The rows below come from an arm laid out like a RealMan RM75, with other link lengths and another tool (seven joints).
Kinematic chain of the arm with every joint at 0, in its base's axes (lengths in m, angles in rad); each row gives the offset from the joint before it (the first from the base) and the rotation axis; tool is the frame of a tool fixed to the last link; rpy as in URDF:
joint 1: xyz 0 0 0.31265 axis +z
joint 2: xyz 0 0 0 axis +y
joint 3: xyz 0 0 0.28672 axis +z
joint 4: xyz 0 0 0 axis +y
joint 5: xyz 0 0 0.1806 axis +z
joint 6: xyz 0 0 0 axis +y
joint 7: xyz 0 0 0.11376 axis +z
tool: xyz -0.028 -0.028 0.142 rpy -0.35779 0 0.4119
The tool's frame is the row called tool.
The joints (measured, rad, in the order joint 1, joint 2, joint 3, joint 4, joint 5, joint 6, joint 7), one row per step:
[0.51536, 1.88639, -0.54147, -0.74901, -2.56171, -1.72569, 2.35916]
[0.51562, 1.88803, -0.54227, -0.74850, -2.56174, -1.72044, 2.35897]
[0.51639, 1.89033, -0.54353, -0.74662, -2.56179, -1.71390, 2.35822]
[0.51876, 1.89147, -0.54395, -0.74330, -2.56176, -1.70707, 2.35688]
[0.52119, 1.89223, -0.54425, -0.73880, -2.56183, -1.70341, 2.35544]
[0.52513, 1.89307, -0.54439, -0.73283, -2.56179, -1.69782, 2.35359]
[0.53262, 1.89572, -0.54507, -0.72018, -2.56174, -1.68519, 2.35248]
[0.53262, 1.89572, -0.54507, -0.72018, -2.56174, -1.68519, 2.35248]
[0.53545, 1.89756, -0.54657, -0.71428, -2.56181, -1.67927, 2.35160]
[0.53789, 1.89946, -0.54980, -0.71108, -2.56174, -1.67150, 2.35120]
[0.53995, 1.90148, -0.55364, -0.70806, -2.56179, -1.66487, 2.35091]
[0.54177, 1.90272, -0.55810, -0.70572, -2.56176, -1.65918, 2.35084]
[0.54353, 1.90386, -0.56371, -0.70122, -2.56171, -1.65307, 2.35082]
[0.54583, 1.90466, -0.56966, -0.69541, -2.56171, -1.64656, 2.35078]
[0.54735, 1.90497, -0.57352, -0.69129, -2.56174, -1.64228, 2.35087]
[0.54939, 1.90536, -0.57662, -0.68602, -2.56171, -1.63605, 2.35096]
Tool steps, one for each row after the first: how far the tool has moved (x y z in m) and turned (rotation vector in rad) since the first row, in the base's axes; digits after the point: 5 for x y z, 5 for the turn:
[0.00033, 0.00071, -0.00057, 0.00234, -0.00189, 0.00026]
[0.00049, 0.00148, -0.00171, 0.00417, -0.00342, 0.00101]
[0.00033, 0.00294, -0.00247, 0.00666, -0.00482, 0.00298]
[-0.00025, 0.00366, -0.00355, 0.00621, -0.00386, 0.00456]
[-0.00114, 0.00509, -0.00482, 0.00655, -0.00297, 0.00724]
[-0.00275, 0.00766, -0.00792, 0.00731, -0.00061, 0.00937]
[-0.00275, 0.00766, -0.00792, 0.00731, -0.00061, 0.00937]
[-0.00339, 0.00837, -0.00980, 0.00630, 0.00027, 0.01039]
[-0.00353, 0.00960, -0.01111, 0.00698, -0.00235, 0.01242]
[-0.00370, 0.01038, -0.01261, 0.00624, -0.00467, 0.01427]
[-0.00372, 0.01107, -0.01369, 0.00512, -0.00772, 0.01627]
[-0.00364, 0.01129, -0.01528, 0.00221, -0.01028, 0.01747]
[-0.00361, 0.01154, -0.01697, -0.00128, -0.01278, 0.01867]
[-0.00353, 0.01167, -0.01803, -0.00361, -0.01442, 0.01917]
[-0.00341, 0.01223, -0.01914, -0.00445, -0.01606, 0.01932]

